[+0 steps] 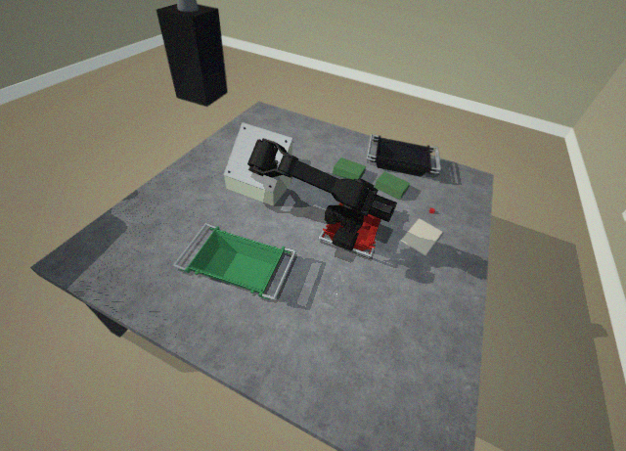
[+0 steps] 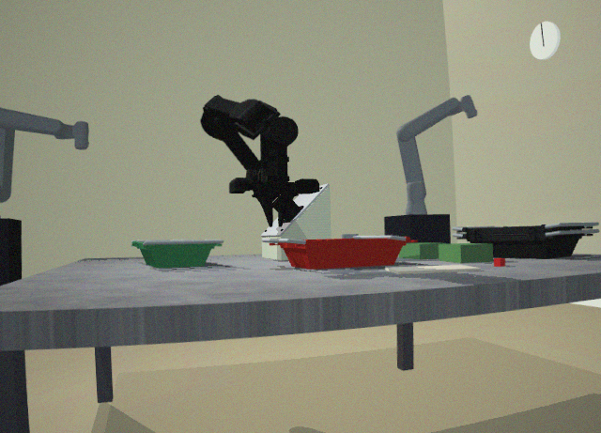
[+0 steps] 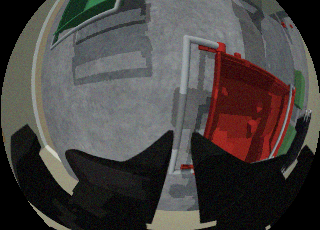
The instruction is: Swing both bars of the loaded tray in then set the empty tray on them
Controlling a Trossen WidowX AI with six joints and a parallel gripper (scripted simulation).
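Right now my gripper tip is 29 cm past the green tray, 19 cm to the left of it and 5 cm above it. The rest, counted from my gripper tip: pale flat card (24 cm ahead, 22 cm to the left, 9 cm below); small red cube (26 cm ahead, 37 cm to the left, 8 cm below).
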